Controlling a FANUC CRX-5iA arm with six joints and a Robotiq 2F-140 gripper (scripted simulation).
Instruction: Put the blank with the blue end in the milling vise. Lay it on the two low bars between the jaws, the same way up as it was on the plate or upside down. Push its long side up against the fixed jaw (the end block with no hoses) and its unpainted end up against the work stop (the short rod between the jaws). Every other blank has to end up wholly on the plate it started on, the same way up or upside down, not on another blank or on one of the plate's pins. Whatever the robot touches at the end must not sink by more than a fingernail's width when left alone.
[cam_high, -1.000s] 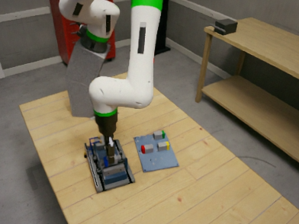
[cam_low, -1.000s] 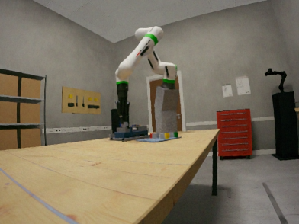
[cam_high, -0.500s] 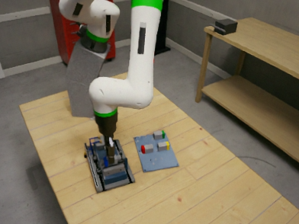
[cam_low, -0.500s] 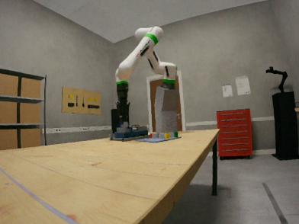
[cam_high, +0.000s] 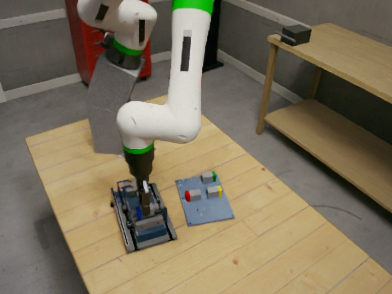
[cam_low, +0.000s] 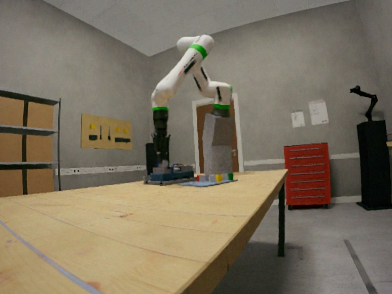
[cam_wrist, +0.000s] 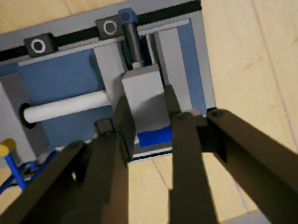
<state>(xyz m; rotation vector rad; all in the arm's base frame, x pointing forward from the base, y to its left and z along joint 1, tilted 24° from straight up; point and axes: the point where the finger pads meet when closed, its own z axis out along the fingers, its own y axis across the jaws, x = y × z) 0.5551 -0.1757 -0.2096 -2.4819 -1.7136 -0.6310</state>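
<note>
The light grey jaw block is 30 mm ahead of my hand and 70 mm below it. The rest, counted from my hand: red-ended blank 10 mm behind, 240 mm to the left, 120 mm below; then dark work stop rod 10 mm ahead, 50 mm to the left, 60 mm below; then hose-end block 160 mm behind, 60 mm to the left, 70 mm below.
</note>
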